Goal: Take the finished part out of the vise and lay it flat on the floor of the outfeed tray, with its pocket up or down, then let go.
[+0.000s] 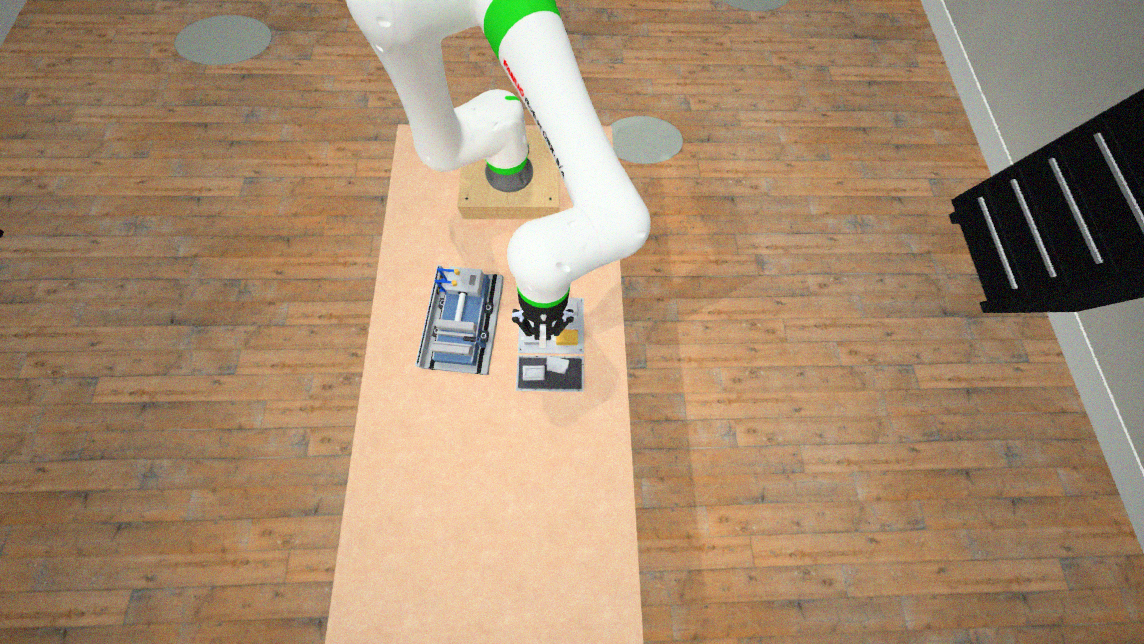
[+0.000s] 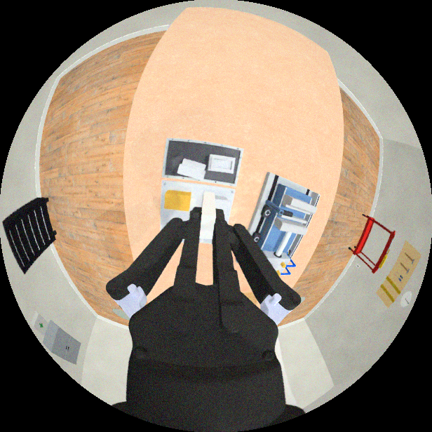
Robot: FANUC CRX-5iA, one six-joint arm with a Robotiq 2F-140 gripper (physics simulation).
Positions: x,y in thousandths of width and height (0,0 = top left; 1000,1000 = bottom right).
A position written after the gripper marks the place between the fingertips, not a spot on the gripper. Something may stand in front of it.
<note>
In view: the gripper (image 1: 474,532).
The gripper shows as well in image 2 (image 2: 483,464).
</note>
